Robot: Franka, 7 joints.
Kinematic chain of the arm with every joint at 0, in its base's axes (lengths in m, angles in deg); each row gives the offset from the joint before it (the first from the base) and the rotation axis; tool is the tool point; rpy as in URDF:
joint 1: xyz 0 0 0.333 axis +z
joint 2: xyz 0 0 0 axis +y
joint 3: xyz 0 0 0.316 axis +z
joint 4: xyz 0.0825 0 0 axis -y
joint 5: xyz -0.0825 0 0.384 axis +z
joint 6: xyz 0 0 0 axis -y
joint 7: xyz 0.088 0 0 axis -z
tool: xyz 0 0 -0.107 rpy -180 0 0
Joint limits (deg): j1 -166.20..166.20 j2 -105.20..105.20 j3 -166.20..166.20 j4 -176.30..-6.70 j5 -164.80..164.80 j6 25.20..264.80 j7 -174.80..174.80
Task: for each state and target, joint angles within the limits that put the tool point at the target. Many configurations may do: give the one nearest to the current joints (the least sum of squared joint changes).
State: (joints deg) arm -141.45 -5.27 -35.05 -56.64 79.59 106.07 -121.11
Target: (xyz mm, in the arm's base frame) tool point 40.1 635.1 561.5
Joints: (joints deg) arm -163.85 -39.32 -97.36 -97.70 73.42 115.99 -121.11
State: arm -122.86 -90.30 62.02 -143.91 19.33 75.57 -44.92
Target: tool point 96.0 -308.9 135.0
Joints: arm -151.09 -98.23 112.69 -138.70 34.47 81.58 -44.92
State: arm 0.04 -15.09 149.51 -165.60 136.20 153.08 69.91
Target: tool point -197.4 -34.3 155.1
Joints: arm 26.89 6.68 166.20 -176.30 140.05 151.29 69.91
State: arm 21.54 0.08 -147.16 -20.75 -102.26 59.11 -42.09
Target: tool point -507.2 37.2 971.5
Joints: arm -1.88 -23.08 -156.81 -26.73 -106.93 88.60 -42.09
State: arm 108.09 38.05 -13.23 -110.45 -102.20 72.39 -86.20
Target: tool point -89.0 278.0 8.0
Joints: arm 120.69 51.04 8.21 -143.14 -92.87 74.64 -86.20
